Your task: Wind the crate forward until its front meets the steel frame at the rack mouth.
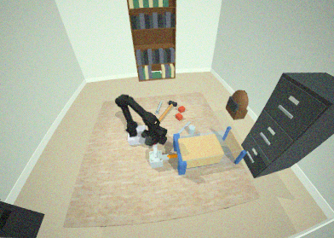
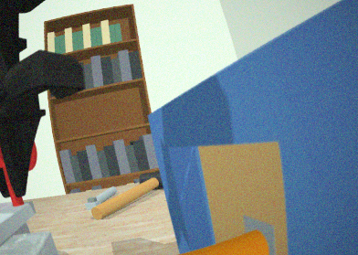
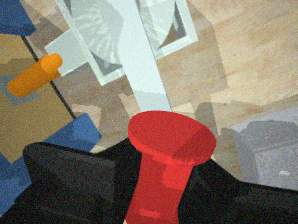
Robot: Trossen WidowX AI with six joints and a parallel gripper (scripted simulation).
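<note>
Now: gripper tip 40 mm to the left of the winch handle and 10 mm above it. The rest, counted from my gripper tip: blue frame: 150 mm ahead, 110 mm to the right; red grip: 20 mm above; grey winch: 30 mm behind, 100 mm to the right, 80 mm below.
</note>
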